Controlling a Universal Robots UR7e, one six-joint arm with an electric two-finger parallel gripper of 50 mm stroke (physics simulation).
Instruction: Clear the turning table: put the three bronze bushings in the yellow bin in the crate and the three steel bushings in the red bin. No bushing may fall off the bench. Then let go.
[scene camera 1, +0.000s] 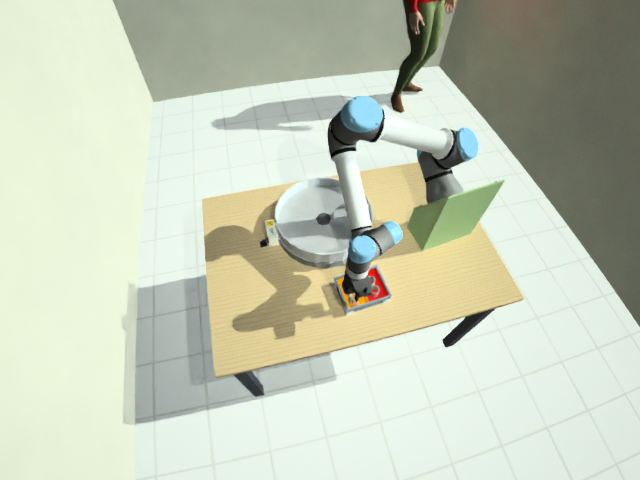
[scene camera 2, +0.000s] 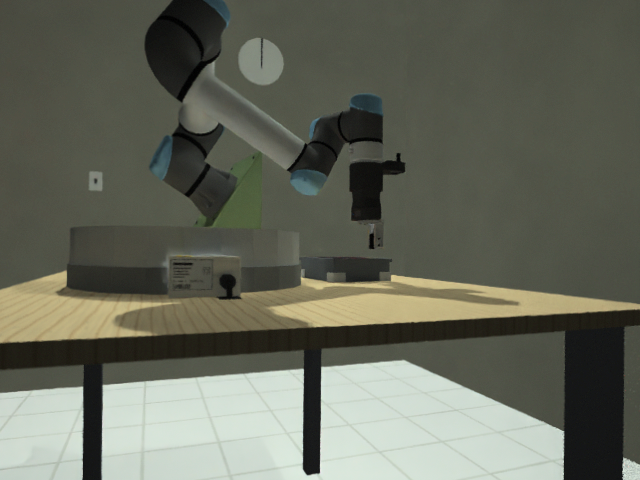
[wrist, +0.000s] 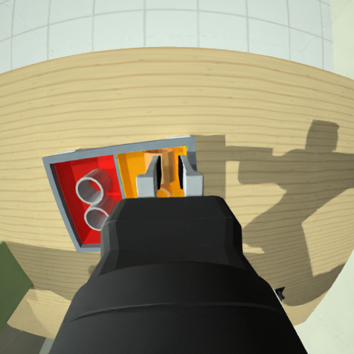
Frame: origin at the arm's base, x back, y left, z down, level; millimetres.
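Where they show: gripper, fingertip midpoint: (scene camera 1: 353, 300) (scene camera 2: 375, 248); arm's base, origin of the base link: (scene camera 1: 445, 197) (scene camera 2: 222, 197).
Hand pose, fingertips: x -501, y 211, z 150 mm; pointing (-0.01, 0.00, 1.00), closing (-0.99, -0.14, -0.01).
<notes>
Each offset is from my fingertips to the centre of the thing. "spot": to the spot under its first point.
My gripper (scene camera 1: 353, 298) (scene camera 2: 375, 248) (wrist: 169, 165) points down above the crate @(dz +46, dx +66, dy -47 mm) (scene camera 1: 369, 304) (scene camera 2: 341, 267) (wrist: 100, 151), over the yellow bin (wrist: 129, 175). Its fingers stand partly open with nothing held. A bronze bushing (wrist: 166, 164) lies in the yellow bin, beneath and beyond the fingertips. Part of another bronze bushing (wrist: 163, 192) shows nearer the gripper body. I cannot make out a third. Two steel bushings (wrist: 91, 189) (wrist: 97, 218) are in the red bin (wrist: 67, 172). The turning table (scene camera 1: 305, 206) (scene camera 2: 129, 248) is partly hidden by the arm; no bushing is clearly visible on it.
A small white control box @(spot: dz +13, dx -189, dy -414 mm) (scene camera 1: 271, 233) (scene camera 2: 191, 276) with a black knob stands beside the turning table. A green angled panel (scene camera 1: 457, 217) (scene camera 2: 242, 201) stands near the arm's base. The bench's edge (scene camera 1: 361, 342) runs beyond the crate. A person (scene camera 1: 421, 46) stands behind the bench.
</notes>
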